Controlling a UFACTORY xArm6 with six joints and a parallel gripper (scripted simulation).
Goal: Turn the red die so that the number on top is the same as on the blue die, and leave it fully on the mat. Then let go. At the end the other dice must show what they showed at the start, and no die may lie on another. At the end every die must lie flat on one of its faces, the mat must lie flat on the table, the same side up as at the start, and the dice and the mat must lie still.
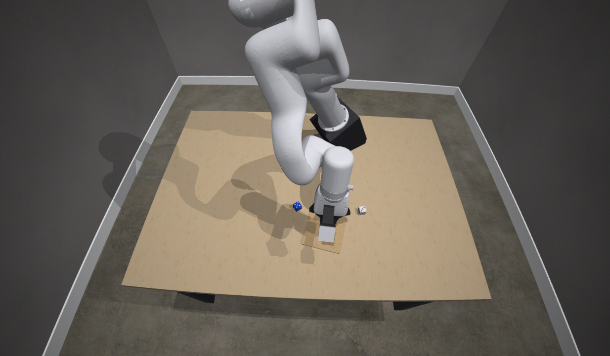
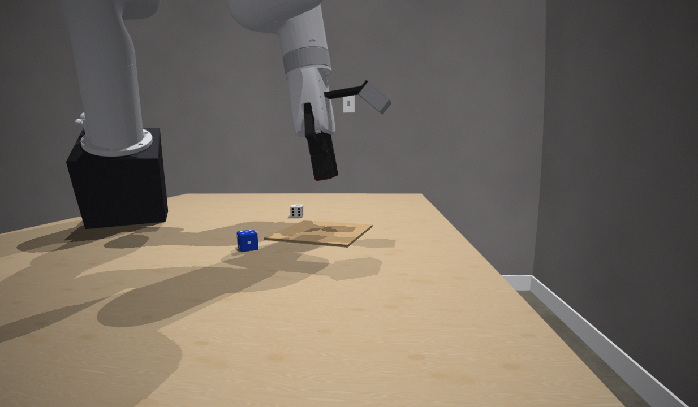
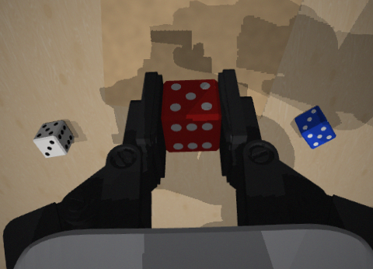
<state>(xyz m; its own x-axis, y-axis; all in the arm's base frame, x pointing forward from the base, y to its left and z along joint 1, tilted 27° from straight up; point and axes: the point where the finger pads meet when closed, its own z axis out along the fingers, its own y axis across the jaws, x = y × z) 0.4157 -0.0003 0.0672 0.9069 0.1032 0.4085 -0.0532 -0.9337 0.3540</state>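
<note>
Right now the red die is 1 cm below my hand. From my hand the other things lie so: mat 11 cm below, 1 cm behind; then blue die 11 cm to the right, 10 cm below, 10 cm behind; then white die 14 cm to the left, 10 cm below, 9 cm behind.
</note>
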